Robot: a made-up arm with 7 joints.
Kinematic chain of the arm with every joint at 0, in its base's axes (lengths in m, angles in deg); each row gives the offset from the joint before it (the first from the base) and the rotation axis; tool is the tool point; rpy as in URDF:
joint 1: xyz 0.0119 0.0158 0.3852 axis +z
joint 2: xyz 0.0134 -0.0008 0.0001 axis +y
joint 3: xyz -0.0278 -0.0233 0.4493 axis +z
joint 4: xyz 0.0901 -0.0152 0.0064 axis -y
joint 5: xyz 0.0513 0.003 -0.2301 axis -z
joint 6: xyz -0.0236 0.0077 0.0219 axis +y
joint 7: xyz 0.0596 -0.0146 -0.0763 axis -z
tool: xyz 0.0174 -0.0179 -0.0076 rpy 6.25 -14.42 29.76
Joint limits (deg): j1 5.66..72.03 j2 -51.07..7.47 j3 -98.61..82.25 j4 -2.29..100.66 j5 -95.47..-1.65 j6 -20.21..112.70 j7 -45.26..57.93
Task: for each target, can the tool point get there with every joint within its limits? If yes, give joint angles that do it. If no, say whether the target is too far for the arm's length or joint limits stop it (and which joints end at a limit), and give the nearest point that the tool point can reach.
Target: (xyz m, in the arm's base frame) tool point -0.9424 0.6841 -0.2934
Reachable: no: too far | nearest point -0.3468 0.2670 0.5686 | short by 1.128 m
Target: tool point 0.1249 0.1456 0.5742
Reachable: yes | joints 57.14 -9.66 6.30 7.94 -66.32 23.07 37.23
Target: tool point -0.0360 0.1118 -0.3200
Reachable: no: joint limits stop it (at a limit: joint 1, joint 2, joint 3, joint 4) | nearest point -0.1787 -0.1139 0.3653 | short by 0.735 m
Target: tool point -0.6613 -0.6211 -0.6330
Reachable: no: too far | nearest point -0.2971 -0.3171 0.3988 | short by 1.136 m
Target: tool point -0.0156 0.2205 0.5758
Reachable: yes | joints 16.59 0.09 66.58 14.14 -85.12 -0.89 -33.81
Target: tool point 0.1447 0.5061 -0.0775
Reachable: no: joint limits stop it (at a limit: joint 1, joint 2, joint 5) | nearest point 0.0950 0.2647 0.5197 | short by 0.646 m
